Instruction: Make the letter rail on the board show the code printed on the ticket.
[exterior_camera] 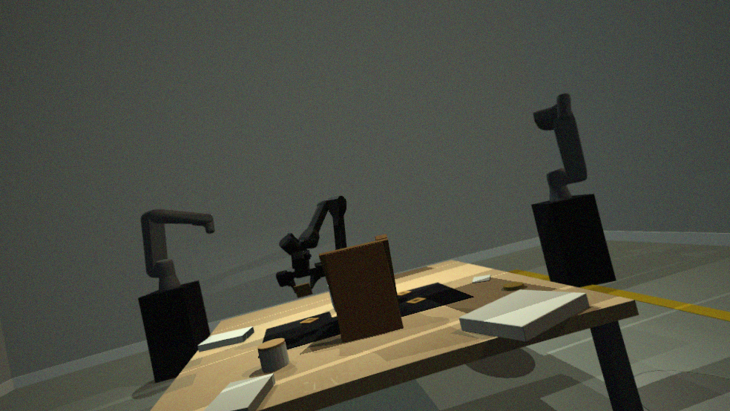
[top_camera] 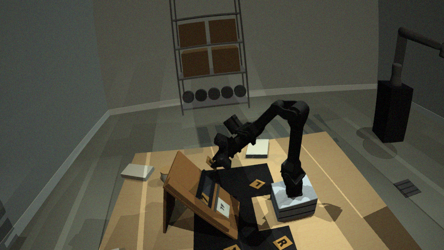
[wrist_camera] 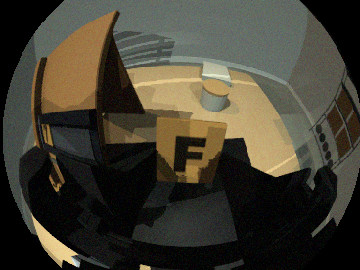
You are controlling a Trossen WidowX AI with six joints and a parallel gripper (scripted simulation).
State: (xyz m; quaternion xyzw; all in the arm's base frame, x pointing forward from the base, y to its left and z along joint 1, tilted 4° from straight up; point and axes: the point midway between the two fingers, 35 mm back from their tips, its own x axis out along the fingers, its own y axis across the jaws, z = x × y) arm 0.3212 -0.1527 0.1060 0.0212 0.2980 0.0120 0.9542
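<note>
The white ticket is 210 mm to the left of my gripper tip, 80 mm below it and 60 mm behind it. Also, from my gripper tip: card: 700 mm to the left, 240 mm behind, 160 mm below; then yellow disc: 740 mm to the left, 150 mm below, 10 mm ahead.
</note>
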